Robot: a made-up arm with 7 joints.
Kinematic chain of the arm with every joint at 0, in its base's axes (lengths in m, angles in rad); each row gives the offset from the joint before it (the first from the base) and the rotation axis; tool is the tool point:
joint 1: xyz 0 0.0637 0 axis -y
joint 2: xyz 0 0.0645 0 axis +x
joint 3: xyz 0 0 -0.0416 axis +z
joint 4: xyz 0 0 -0.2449 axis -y
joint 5: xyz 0 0 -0.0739 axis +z
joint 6: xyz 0 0 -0.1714 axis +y
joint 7: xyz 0 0 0 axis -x
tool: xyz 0 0 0
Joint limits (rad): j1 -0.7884..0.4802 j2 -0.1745..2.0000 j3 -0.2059..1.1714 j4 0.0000..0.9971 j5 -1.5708..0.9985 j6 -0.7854..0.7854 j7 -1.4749..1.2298
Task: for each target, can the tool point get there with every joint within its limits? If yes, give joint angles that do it. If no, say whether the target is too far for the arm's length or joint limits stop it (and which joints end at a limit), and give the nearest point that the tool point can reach.
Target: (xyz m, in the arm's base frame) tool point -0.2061 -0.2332 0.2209
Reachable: no: joint limits stop it (at a limit: joint 1, joint 2, joint 4) | nearest point -0.3714 0.0359 -0.3692 | short by 0.669 m
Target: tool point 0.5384 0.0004 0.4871
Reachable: no: too far | nearest point 0.2643 0.4308 0.2391 | short by 0.567 m
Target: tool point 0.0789 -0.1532 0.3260
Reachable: no: joint limits stop it (at a limit: joint 2, joint 3, joint 4) | nearest point 0.0838 0.4308 0.3463 | short by 0.584 m
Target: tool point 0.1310 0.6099 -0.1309
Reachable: yes | joints 0.2251 1.1372 0.5477 0.4896 -0.0228 -0.3780 0.3809
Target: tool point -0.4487 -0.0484 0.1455
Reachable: no: joint limits stop it (at a limit: joint 1, joint 2, joint 4) | nearest point -0.3714 0.0359 -0.3692 | short by 0.527 m
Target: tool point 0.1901 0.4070 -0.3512
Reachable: yes | joints 0.0484 0.5422 0.2974 0.8290 0.1949 -0.3874 -0.2638
